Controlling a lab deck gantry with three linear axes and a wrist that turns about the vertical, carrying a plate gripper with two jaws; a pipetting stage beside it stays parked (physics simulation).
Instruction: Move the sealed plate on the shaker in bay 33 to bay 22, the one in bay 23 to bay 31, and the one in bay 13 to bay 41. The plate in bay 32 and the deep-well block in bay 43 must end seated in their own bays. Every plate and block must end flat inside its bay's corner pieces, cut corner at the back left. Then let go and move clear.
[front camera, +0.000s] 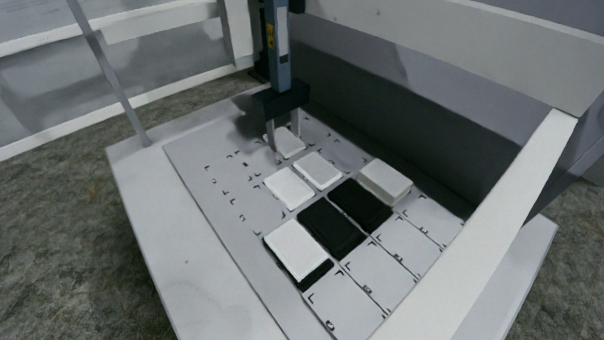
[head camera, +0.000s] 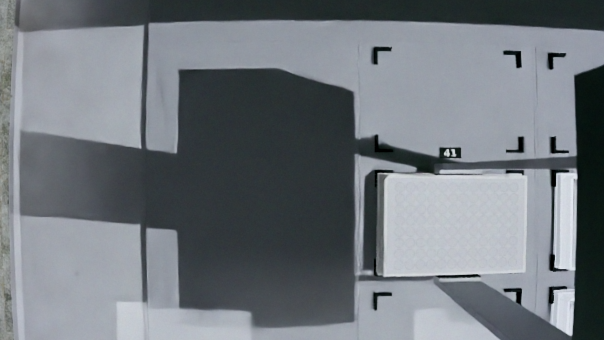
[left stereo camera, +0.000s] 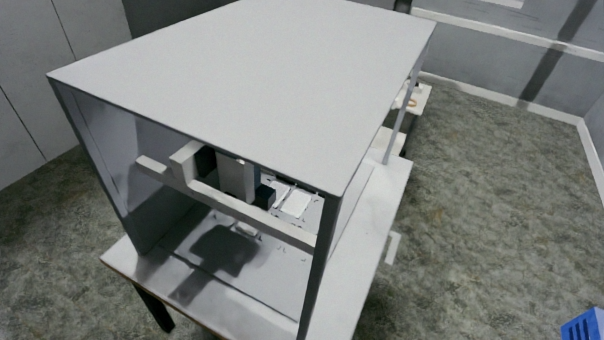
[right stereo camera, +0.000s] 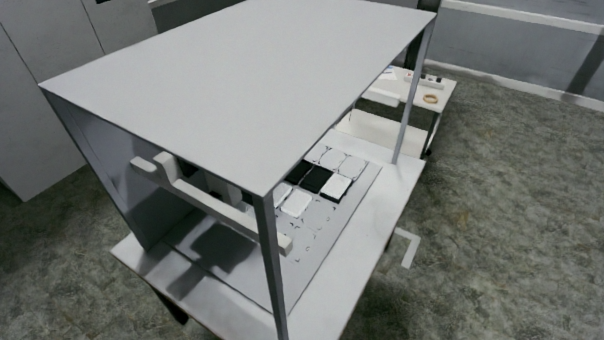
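Where they show: gripper, fingertip midpoint: (front camera: 284, 142) (head camera: 454, 223) (right stereo camera: 253, 218); robot's base, origin of the base link: (front camera: 206, 168) (left stereo camera: 304, 261) (right stereo camera: 297, 261).
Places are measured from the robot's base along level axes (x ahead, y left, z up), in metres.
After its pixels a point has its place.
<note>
My gripper (front camera: 286, 142) {x 0.064, y 0.257, z 0.007 m} (head camera: 459, 225) {x 0.064, y 0.257, z 0.007 m} is shut on a sealed plate (front camera: 280, 138) {x 0.049, y 0.252, z 0.016 m} (head camera: 425, 250) {x 0.035, y 0.237, z 0.016 m} by its long sides, at bay 31. The plate is level and looks slightly raised; its exact height is unclear. White plates sit in bay 22 (front camera: 289, 188) {x 0.238, y 0.145, z 0.014 m} (head camera: 562, 312) {x 0.166, y 0.176, z 0.010 m} (right stereo camera: 296, 202) {x 0.225, y 0.150, z 0.015 m} and bay 32 (front camera: 317, 170) {x 0.236, y 0.251, z 0.014 m} (head camera: 565, 220) {x 0.166, y 0.258, z 0.009 m}. The bay 13 plate (front camera: 296, 247) {x 0.396, y 0.043, z 0.037 m} (right stereo camera: 336, 186) {x 0.379, y 0.039, z 0.037 m} lies on its black shaker (front camera: 315, 276) {x 0.467, y 0.038, z 0.019 m}. The shakers in bay 23 (front camera: 331, 229) {x 0.408, y 0.141, z 0.024 m} (right stereo camera: 316, 179) {x 0.382, y 0.142, z 0.023 m} and bay 33 (front camera: 360, 205) {x 0.406, y 0.247, z 0.024 m} carry no plate. The deep-well block (front camera: 385, 179) {x 0.399, y 0.354, z 0.042 m} stands in bay 43. Cut corners are too small to tell.
Bay 41 (head camera: 450, 153) {x 0.064, y 0.317, z 0.000 m} lies directly behind the held plate and bears no plate. Column 4 bays with corner pieces lie right of the shakers. A pale frame beam (front camera: 480, 235) {x 0.617, y 0.043, z 0.400 m} crosses the front view. The enclosure roof (left stereo camera: 250, 90) {x -0.090, y 0.148, z 0.691 m} (right stereo camera: 240, 90) {x -0.051, y 0.103, z 0.691 m} hides part of the deck in the stereo views.
</note>
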